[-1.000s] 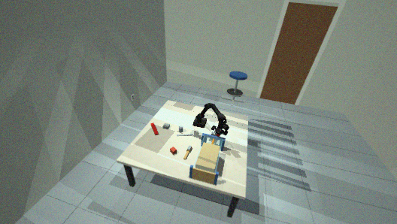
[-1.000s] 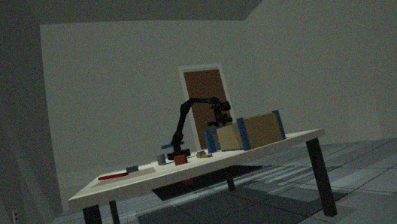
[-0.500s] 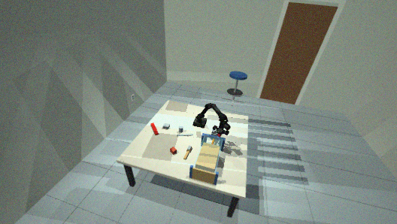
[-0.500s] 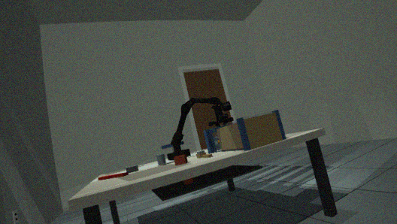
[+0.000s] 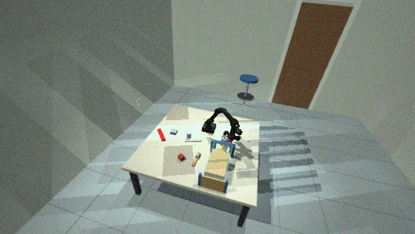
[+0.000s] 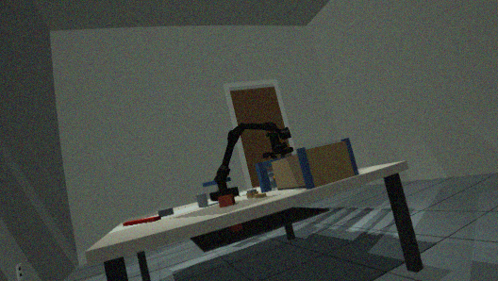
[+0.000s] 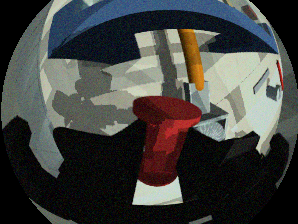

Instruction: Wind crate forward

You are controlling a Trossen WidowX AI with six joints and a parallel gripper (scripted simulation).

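Right now the winch handle is 30 mm behind my gripper tip, 20 mm to the right of it and 10 mm below it. Also, from my gripper tip: winch (90 mm behind, 80 mm below, 70 mm to the right); red knob (20 mm above); blue frame (80 mm ahead, 70 mm to the right, 10 mm below).
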